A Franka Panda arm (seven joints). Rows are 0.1 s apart.
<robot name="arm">
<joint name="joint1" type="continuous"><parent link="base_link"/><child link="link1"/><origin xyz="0 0 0.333"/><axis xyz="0 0 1"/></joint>
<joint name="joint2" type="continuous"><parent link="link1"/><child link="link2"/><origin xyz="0 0 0" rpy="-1.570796 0 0"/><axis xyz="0 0 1"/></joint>
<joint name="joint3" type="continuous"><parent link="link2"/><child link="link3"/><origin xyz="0 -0.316 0" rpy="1.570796 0 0"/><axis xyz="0 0 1"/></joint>
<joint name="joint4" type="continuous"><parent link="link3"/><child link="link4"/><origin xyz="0.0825 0 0" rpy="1.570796 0 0"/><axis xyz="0 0 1"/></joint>
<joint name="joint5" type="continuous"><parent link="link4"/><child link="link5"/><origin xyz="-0.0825 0.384 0" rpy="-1.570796 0 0"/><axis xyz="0 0 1"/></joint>
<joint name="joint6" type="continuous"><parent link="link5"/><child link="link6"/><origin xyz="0 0 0" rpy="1.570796 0 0"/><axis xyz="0 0 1"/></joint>
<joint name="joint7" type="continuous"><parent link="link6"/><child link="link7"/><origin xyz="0.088 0 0" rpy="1.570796 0 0"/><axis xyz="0 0 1"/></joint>
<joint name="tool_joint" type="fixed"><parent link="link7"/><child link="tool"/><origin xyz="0 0 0.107"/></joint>
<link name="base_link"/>
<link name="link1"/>
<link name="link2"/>
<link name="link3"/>
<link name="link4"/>
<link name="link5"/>
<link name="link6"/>
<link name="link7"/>
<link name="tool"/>
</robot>
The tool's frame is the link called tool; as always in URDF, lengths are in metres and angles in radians. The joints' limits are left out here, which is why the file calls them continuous.
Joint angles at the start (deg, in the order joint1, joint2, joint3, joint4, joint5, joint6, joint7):
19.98 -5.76 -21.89 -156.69 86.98 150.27 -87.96
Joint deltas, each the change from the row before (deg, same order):
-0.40 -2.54 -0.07 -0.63 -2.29 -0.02 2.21
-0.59 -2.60 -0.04 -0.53 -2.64 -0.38 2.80
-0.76 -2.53 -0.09 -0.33 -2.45 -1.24 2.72
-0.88 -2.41 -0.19 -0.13 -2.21 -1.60 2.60
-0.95 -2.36 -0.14 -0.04 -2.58 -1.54 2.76
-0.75 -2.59 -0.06 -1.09 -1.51 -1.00 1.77
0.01 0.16 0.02 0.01 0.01 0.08 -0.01
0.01 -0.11 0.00 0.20 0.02 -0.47 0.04
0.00 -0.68 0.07 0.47 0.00 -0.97 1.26
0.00 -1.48 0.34 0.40 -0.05 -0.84 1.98
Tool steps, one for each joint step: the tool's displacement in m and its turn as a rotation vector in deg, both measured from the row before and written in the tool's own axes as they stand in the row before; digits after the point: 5 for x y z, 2 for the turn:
0.00536 -0.00444 -0.00982 0.58 0.77 0.01
0.00624 -0.00457 -0.01031 0.81 0.77 0.32
0.00699 -0.00511 -0.01006 1.48 0.91 0.45
0.00756 -0.00475 -0.01046 1.66 1.04 0.60
0.00778 -0.00492 -0.01090 1.43 0.78 0.38
-0.00099 -0.00515 -0.00868 1.24 0.58 0.50
-0.00040 0.00053 0.00055 -0.12 -0.11 0.04
0.00185 -0.00154 -0.00020 0.48 0.12 -0.11
0.00583 -0.00512 -0.00216 1.15 0.61 0.61
0.00780 -0.00925 -0.00428 1.36 1.01 0.71

